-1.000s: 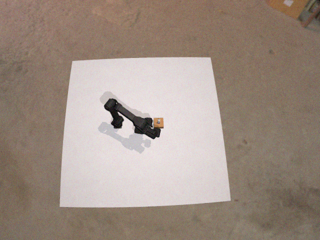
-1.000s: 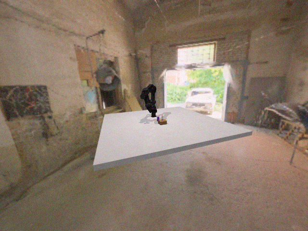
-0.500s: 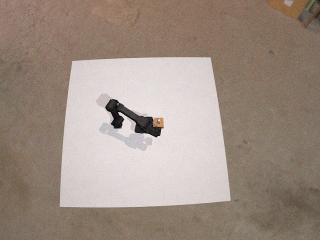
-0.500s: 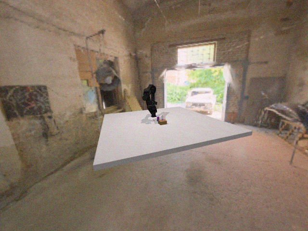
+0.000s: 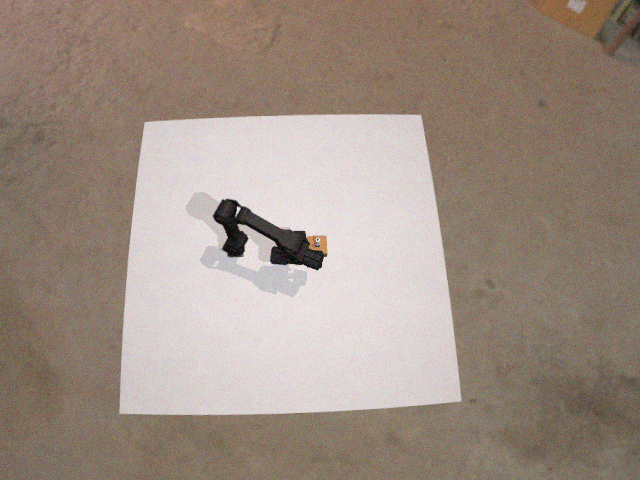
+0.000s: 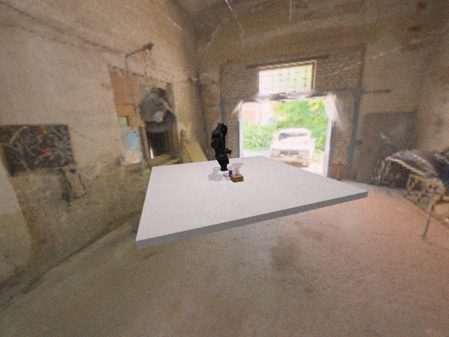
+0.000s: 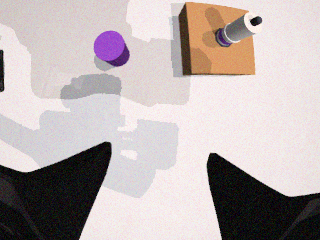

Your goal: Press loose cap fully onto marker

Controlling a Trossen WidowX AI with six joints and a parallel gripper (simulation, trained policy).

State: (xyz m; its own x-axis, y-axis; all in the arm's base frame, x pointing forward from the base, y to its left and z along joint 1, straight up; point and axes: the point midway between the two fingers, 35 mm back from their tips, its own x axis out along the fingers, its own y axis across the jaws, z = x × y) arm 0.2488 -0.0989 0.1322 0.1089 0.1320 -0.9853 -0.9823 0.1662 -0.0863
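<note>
The purple cap is 80 mm to the left of my gripper tip, 70 mm below it and 40 mm behind it. From my gripper tip the other things lie so: brown holder block: 90 mm to the left, 80 mm below, 80 mm ahead.
</note>
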